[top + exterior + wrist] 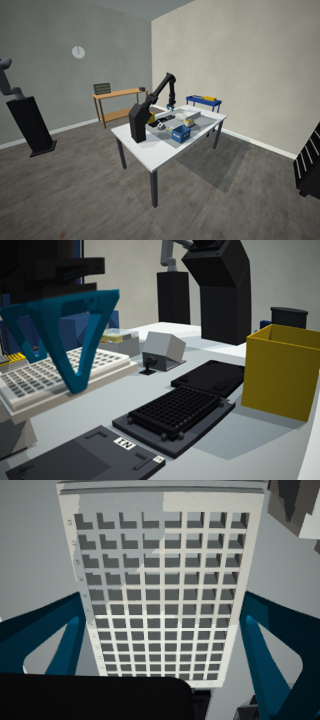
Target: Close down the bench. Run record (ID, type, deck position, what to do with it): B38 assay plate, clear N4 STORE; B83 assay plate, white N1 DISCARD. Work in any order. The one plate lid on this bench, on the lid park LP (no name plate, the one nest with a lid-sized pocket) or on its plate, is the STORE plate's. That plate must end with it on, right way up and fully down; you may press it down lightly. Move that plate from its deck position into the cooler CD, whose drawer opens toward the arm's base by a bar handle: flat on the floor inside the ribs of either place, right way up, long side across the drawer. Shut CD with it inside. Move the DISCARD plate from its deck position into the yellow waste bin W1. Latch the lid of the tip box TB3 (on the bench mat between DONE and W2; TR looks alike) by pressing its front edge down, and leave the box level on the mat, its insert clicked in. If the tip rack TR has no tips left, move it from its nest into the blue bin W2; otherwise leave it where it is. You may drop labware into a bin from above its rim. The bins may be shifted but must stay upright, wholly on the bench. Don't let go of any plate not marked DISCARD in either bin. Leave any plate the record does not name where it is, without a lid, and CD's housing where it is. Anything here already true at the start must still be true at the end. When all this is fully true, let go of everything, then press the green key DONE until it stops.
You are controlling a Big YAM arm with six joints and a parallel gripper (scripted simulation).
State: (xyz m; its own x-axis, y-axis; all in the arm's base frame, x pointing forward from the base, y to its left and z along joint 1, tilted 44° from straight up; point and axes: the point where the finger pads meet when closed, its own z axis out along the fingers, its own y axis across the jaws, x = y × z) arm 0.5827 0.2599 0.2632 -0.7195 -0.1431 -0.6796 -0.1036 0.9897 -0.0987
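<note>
The yellow bin W1 is 37 cm behind my hand, 9 cm to the left of it and 10 cm below it. From my hand the other things lie so: black plate (18 cm behind, 2 cm to the right, 11 cm below); then white plate (right at my hand); then nest N1 (13 cm below).
</note>
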